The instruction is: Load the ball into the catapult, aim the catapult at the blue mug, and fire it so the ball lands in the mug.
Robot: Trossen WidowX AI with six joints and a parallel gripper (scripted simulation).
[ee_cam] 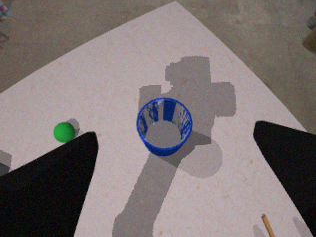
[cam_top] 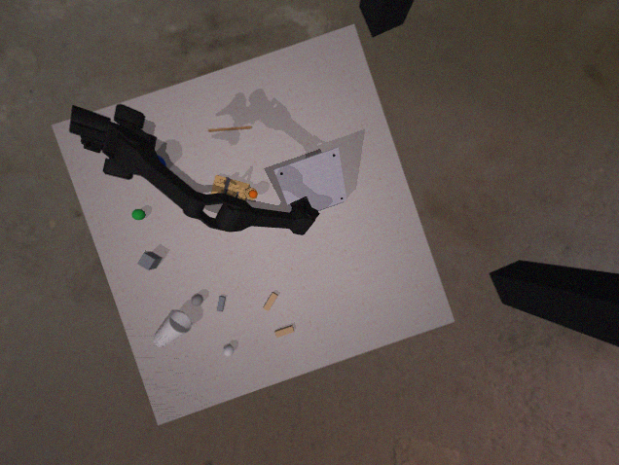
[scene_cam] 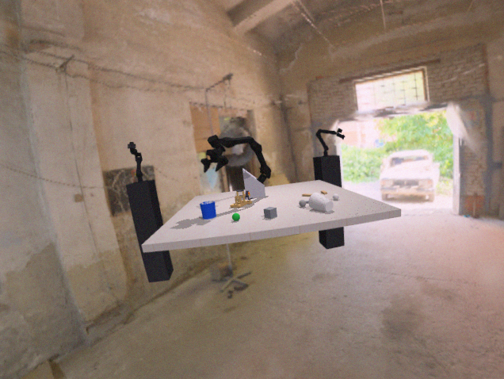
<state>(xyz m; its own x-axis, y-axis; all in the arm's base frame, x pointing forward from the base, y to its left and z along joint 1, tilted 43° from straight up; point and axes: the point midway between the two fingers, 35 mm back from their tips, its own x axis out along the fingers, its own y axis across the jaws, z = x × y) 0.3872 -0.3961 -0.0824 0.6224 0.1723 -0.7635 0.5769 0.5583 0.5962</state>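
Right now the orange ball is 270 mm behind my gripper tip, 230 mm to the left of it and 220 mm below it. Round my gripper tip: wooden catapult: 210 mm behind, 210 mm to the left, 230 mm below; blue mug: 50 mm ahead, 40 mm to the right, 250 mm below; green ball: 190 mm ahead, 120 mm to the left, 260 mm below.
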